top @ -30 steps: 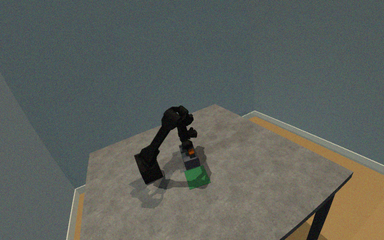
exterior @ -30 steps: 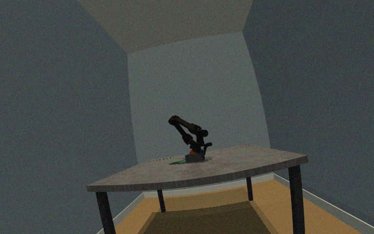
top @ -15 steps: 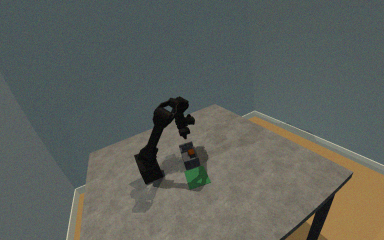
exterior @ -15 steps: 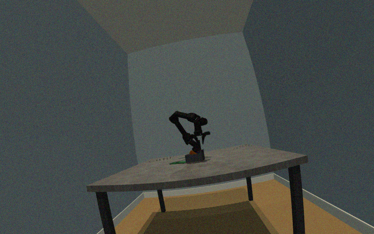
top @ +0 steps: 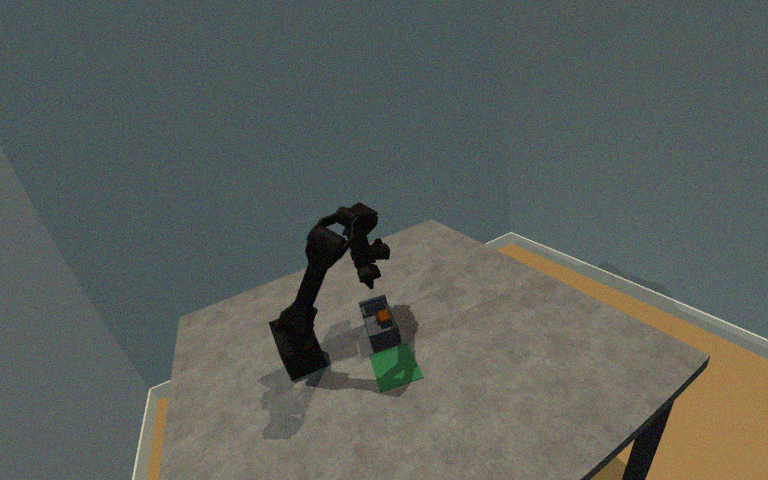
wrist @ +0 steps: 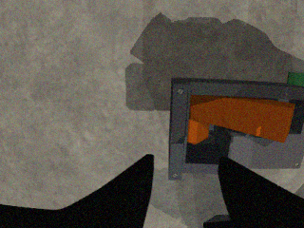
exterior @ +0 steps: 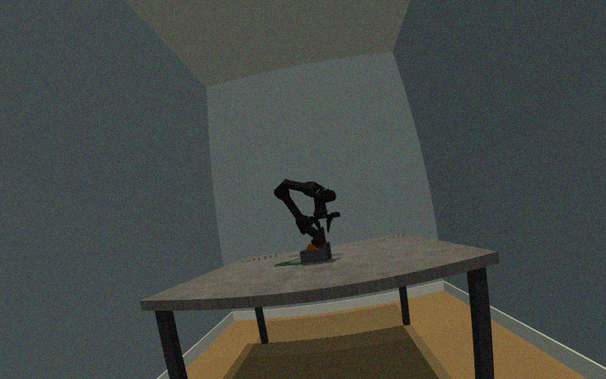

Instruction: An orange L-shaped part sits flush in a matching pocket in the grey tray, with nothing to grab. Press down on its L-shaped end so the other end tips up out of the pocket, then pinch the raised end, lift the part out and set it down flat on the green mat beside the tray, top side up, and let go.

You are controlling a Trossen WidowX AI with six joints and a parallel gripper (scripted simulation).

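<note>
My gripper tip is 10 cm above the orange part, 4 cm to the left of it and 2 cm past it. The rest, counted from my gripper tip: green mat 21 cm to the right, 16 cm below, 7 cm behind.
</note>
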